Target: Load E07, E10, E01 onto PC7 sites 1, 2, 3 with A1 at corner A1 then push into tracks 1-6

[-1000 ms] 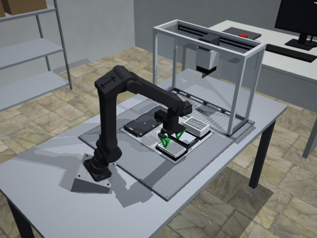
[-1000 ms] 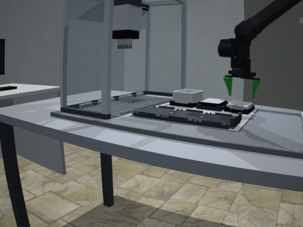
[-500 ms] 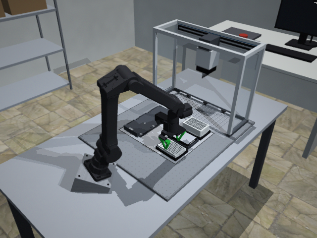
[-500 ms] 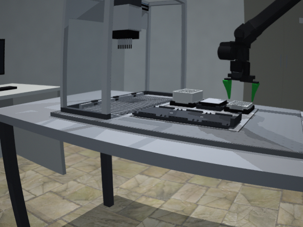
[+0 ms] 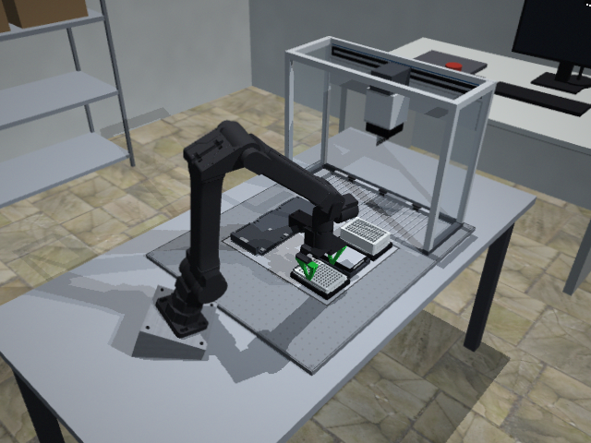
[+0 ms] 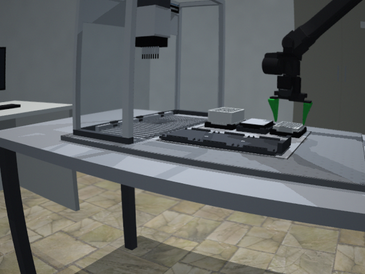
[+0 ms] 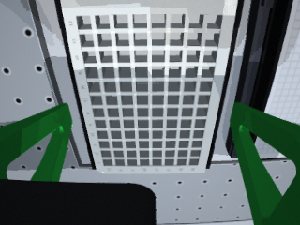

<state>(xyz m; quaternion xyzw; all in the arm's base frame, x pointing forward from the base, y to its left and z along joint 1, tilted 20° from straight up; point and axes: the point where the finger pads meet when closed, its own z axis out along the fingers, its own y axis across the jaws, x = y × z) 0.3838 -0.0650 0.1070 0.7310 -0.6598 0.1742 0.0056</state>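
Now: hand 2 cm above the 96-well plate E01. The rest, counted from my hand: plate nest S1: 3 cm below; plate nest S2: 11 cm ahead, 3 cm below, 2 cm to the left; plate nest S3: 22 cm ahead, 3 cm to the left, 3 cm below.
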